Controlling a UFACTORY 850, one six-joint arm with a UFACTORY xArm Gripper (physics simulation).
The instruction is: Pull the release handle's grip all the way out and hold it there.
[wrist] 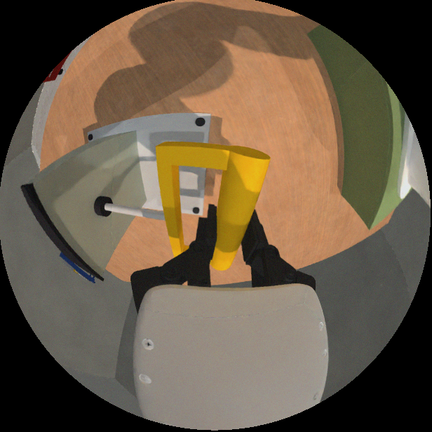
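The release handle is a yellow frame with a thick round grip (241, 200) on its right side, in the middle of the wrist view. A pale rod (131, 210) runs from a black collar (103, 206) on the grey-green housing (95, 175) toward the yellow frame. A stretch of rod shows between the collar and the frame. My gripper (228, 218) is shut on the grip, one black finger on each side of its lower part. The fingertips are partly hidden, and where the rod meets the frame is hidden behind the frame.
The housing stands on a light grey base plate (172, 122) with dark bolts, left of the grip. A green block-like wall (367, 125) stands at the right. A white and red object (56, 74) shows at the upper left edge. The wooden table top (280, 100) lies below.
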